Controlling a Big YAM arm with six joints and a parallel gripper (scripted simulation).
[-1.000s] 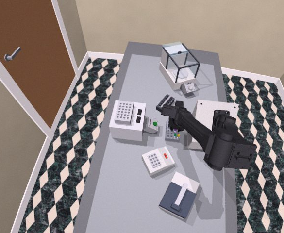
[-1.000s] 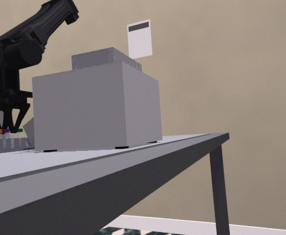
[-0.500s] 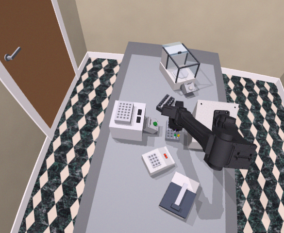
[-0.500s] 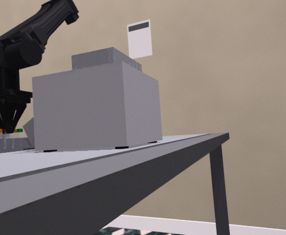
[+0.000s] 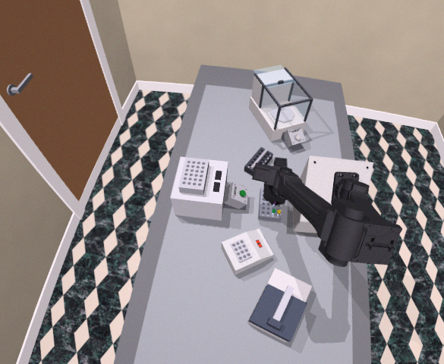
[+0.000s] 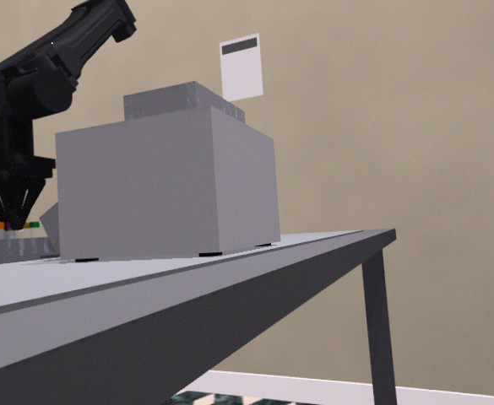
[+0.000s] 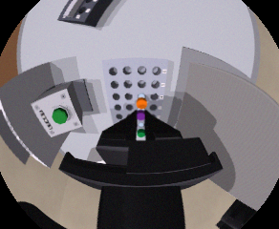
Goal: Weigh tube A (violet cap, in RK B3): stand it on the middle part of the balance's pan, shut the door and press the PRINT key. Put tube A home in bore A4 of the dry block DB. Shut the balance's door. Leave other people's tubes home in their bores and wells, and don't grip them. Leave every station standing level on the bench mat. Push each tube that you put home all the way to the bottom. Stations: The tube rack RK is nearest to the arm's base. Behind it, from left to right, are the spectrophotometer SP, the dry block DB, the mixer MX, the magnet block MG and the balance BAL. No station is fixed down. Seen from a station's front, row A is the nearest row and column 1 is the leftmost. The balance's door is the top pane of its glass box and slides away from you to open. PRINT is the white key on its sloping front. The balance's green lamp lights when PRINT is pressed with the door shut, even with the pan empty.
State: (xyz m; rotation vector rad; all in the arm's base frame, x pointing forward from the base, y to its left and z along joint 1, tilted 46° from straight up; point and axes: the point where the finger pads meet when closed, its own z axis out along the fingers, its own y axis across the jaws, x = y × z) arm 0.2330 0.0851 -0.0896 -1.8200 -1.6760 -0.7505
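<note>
Now: hand 3 cm above the tube rack RK, 1 cm to the left of it and 1 cm short of it. Also, from my hand: dry block DB: 19 cm to the left, 10 cm ahead, 2 cm below; then black magnet block MG: 21 cm to the right, 5 cm ahead, 3 cm below; then white PRINT key: 32 cm to the right, 12 cm behind, 2 cm above.
</note>
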